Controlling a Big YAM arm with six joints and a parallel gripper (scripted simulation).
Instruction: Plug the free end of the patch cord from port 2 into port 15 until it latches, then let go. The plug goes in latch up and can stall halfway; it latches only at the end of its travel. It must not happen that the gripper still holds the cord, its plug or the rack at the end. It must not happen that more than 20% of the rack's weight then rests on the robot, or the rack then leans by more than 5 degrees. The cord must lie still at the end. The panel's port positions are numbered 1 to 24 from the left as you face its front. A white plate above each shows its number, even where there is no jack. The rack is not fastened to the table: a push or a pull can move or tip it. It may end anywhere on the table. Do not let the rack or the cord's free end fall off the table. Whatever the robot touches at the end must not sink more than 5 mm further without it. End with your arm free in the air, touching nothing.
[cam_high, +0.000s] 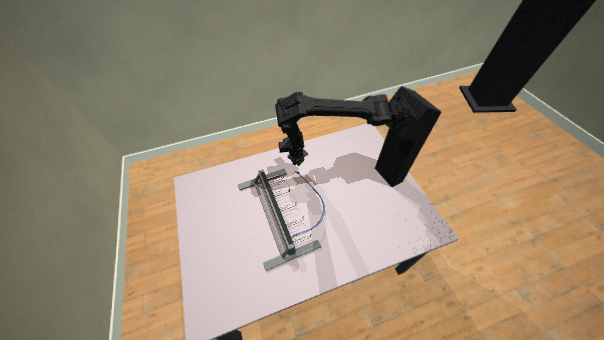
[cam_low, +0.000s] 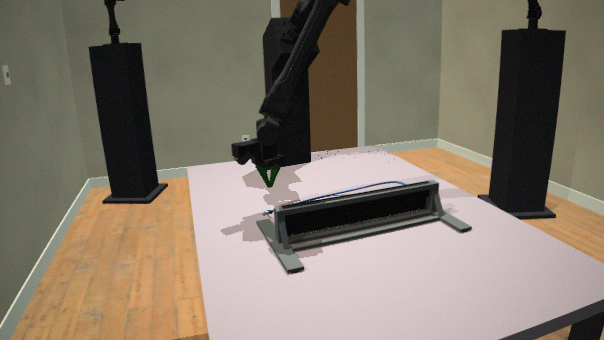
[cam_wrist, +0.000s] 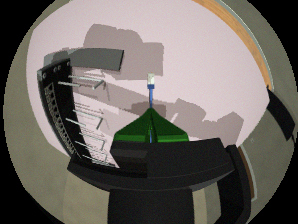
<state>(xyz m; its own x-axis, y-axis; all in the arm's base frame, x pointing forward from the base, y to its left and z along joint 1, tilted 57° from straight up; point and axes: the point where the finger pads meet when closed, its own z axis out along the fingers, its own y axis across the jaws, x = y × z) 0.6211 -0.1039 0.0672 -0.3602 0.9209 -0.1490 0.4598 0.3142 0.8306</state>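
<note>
Right now my hand is 1 cm short of the plug, 2 cm to the left of it and 8 cm above it.
</note>
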